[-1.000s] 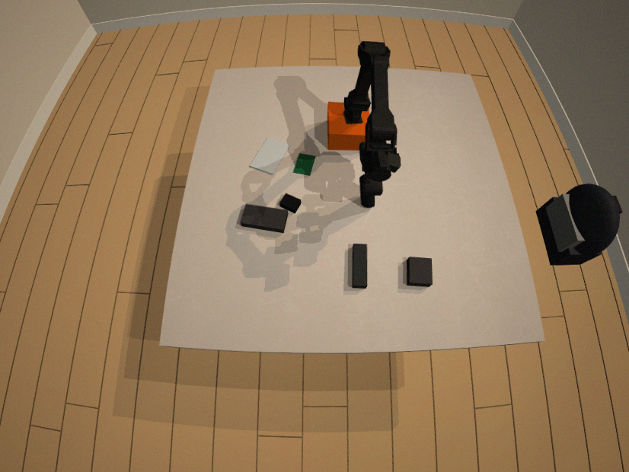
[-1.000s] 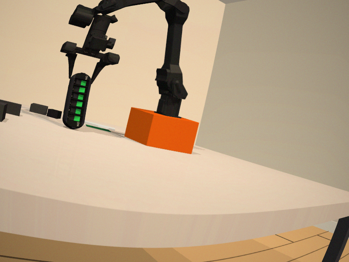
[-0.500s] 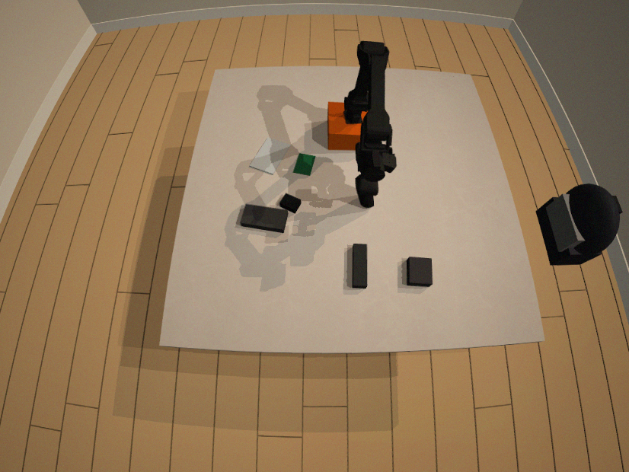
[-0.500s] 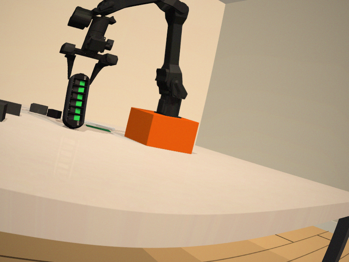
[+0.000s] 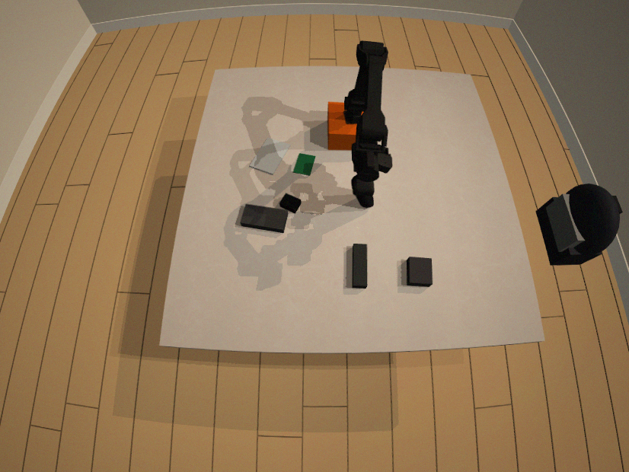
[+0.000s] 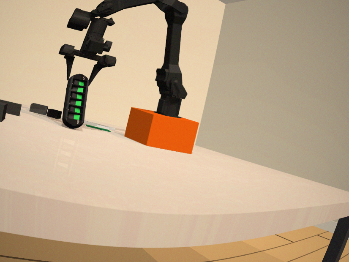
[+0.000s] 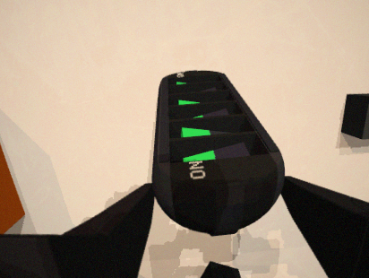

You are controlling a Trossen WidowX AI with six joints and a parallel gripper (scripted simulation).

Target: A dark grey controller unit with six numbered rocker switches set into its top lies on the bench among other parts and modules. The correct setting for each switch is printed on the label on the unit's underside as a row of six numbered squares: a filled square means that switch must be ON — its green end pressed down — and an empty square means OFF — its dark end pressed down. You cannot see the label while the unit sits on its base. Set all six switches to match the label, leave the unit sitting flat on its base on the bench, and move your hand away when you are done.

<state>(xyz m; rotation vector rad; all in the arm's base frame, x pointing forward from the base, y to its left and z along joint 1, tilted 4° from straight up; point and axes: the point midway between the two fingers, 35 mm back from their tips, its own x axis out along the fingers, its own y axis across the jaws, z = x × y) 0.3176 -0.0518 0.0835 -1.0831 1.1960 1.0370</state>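
Right now my gripper tip is 2 cm past the black cube, 23 cm to the left of it and 12 cm above it. From my gripper tip the other things lie so: black bar 24 cm ahead, 3 cm to the right, 11 cm below; flat grey box 2 cm ahead, 33 cm to the right, 12 cm below; green card 20 cm behind, 16 cm to the right, 13 cm below.
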